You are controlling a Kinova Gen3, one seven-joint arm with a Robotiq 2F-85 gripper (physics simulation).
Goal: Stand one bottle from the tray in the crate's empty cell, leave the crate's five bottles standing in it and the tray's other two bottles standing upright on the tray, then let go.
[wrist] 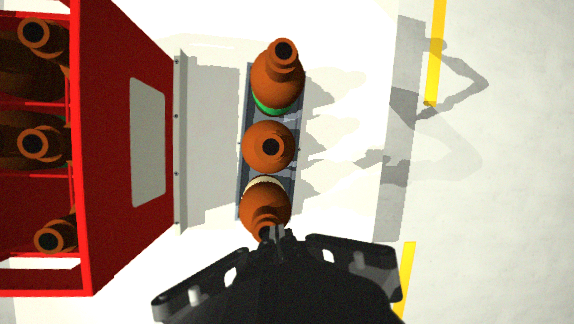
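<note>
Three brown bottles stand in a row on the narrow grey-blue tray. The far bottle has a green label, the middle bottle is seen from straight above, and the near bottle has a cream label. My gripper is shut and empty, its fingertips together right beside the near bottle's mouth and partly covering it; whether they touch cannot be told. The red crate is at the left, with brown bottles in it. The rest of the crate's inside is out of view.
A grey metal ledge with small screws runs between the crate and the tray. Yellow floor stripes lie at the right. Shadows of the arm and the bottles fall to the right of the tray.
</note>
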